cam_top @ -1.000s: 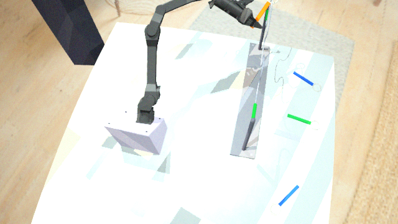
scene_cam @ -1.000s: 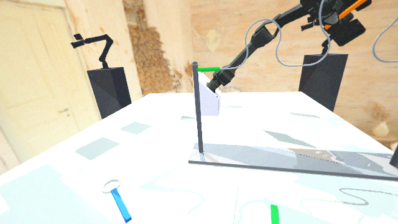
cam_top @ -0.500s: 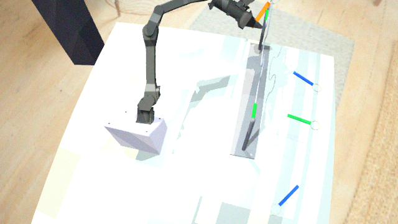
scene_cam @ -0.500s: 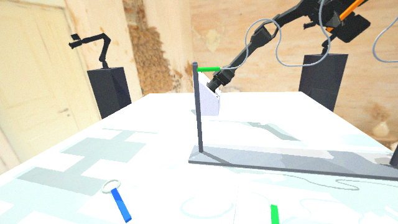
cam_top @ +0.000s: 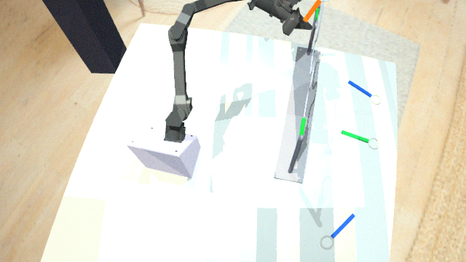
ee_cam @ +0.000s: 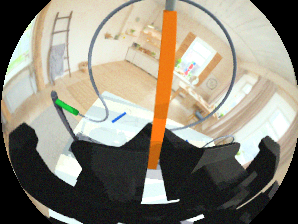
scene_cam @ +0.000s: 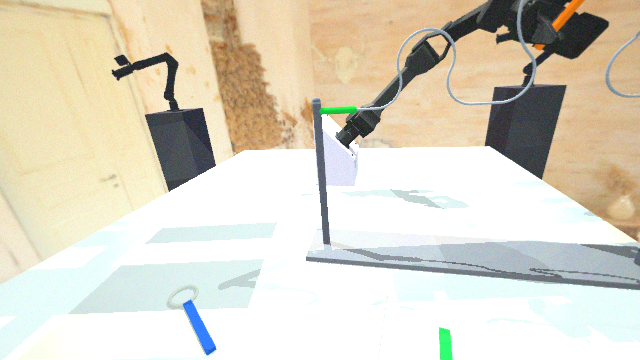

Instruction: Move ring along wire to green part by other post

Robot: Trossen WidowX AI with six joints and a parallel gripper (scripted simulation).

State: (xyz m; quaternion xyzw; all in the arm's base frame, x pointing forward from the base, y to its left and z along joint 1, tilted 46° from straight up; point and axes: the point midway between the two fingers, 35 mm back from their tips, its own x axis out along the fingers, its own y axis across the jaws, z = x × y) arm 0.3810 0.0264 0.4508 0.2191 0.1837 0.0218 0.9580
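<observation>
Right now the orange-handled ring is 1 cm ahead of my gripper tip, 3 cm to the left of it and 8 cm above it.
</observation>
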